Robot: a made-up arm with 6 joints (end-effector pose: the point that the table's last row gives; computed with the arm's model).
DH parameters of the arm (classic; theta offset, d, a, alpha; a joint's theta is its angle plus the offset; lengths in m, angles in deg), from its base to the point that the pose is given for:
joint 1: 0 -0.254 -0.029 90
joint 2: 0 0.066 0.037 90
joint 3: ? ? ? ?
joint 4: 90 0.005 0.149 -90
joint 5: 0 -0.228 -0.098 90
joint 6: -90 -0.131 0.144 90
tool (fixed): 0 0.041 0 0
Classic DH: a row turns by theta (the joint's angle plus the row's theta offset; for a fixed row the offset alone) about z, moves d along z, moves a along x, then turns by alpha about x.
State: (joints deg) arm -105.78 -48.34 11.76 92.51 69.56 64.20
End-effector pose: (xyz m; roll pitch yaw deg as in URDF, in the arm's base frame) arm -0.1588 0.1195 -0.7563 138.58 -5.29 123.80
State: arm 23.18 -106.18 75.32 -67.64 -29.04 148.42
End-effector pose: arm 0.2173 -0.6679 -0.3440 -131.02 -0.44 -155.00
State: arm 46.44 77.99 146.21 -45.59 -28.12 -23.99
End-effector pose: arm -0.0420 -0.4139 -0.8121 57.59 13.16 -130.39
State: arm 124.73 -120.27 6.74 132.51 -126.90 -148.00
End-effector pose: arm 0.0669 0.0819 -0.4044 -166.56 42.13 86.34
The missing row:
joint 3: 0 0.04 0.373 90
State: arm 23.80 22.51 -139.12 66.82 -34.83 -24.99
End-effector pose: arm -0.1888 0.3433 -0.6658 -13.83 51.14 119.22
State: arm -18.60 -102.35 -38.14 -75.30 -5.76 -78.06
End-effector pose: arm 0.0782 0.0056 -0.6884 52.03 -31.88 -66.13
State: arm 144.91 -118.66 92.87 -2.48 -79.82 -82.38
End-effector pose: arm 0.4839 0.4442 0.0949 -82.73 -50.69 138.03
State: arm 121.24 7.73 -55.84 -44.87 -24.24 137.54
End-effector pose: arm -0.5871 0.1834 -0.2857 77.10 80.26 -87.87
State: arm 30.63 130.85 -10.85 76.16 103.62 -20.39
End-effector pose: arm -0.0959 0.2003 0.2927 -136.20 -41.86 59.52
